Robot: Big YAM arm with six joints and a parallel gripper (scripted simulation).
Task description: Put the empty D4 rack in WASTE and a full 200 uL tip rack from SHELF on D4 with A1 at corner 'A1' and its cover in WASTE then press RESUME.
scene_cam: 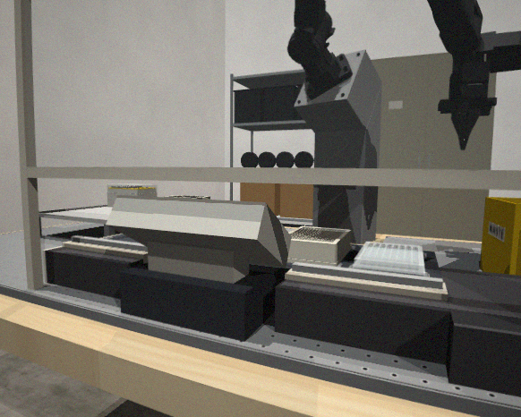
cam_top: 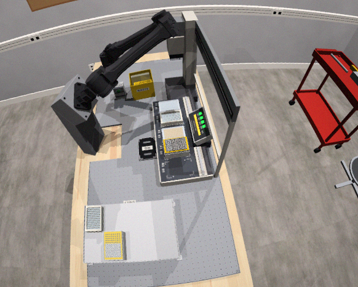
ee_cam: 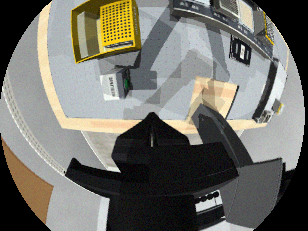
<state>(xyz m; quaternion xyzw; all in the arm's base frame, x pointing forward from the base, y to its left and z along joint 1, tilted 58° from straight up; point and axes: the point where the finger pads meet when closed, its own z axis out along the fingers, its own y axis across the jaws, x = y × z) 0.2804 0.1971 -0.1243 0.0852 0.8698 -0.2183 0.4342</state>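
Right now the resume box is 170 mm below my hand, 80 mm to the left of it and 40 mm ahead of it. From my hand the other things lie so: clear cover 220 mm ahead, 160 mm below, 70 mm to the left; clear plate 260 mm to the right, 230 mm ahead, 180 mm below; yellow waste bin 200 mm ahead, 190 mm below, 20 mm to the left.
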